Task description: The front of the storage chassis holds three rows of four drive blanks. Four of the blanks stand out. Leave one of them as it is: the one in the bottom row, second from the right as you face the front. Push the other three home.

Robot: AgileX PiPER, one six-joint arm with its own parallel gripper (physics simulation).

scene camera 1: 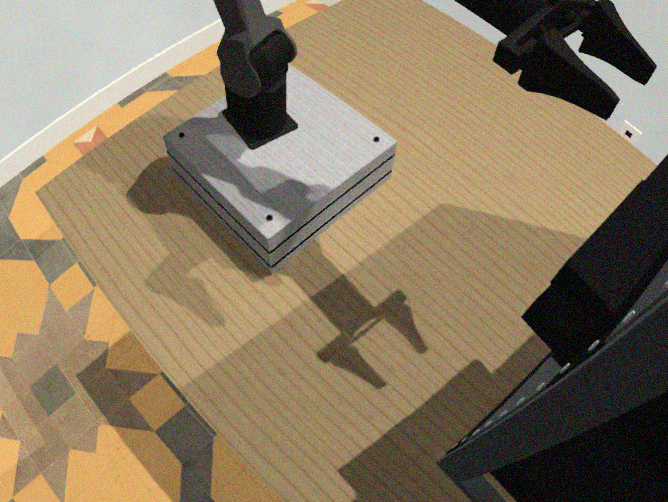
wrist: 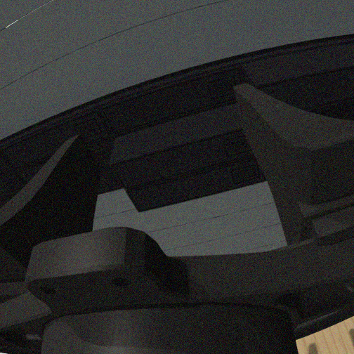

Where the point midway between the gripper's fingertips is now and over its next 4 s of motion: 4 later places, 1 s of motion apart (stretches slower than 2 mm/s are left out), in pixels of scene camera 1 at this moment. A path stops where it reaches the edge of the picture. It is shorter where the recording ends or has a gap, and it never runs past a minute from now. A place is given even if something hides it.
My gripper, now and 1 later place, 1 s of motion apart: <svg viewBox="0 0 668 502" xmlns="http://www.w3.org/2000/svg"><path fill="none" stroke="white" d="M633 91L584 140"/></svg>
